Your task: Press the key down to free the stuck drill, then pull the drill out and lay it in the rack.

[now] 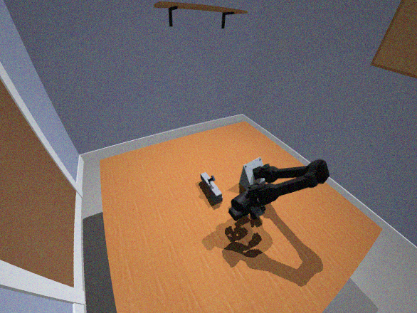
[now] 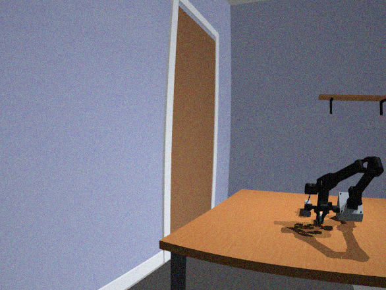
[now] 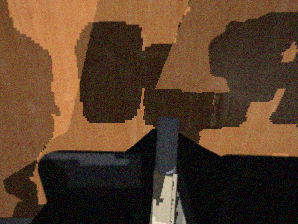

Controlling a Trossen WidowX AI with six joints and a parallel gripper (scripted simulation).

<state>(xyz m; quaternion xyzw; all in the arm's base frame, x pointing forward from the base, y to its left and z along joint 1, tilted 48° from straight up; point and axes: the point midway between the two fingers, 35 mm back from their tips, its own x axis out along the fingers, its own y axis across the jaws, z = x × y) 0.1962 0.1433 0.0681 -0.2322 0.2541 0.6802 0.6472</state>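
Right now my gripper tip is 40 mm to the left of the drill and 40 mm below it. From my gripper tip the other things lie so: dark key 60 mm ahead, 230 mm to the right, 80 mm above; grey holder block 70 mm ahead, 220 mm to the right, 30 mm above; grey rack 60 mm to the right, 10 mm above.
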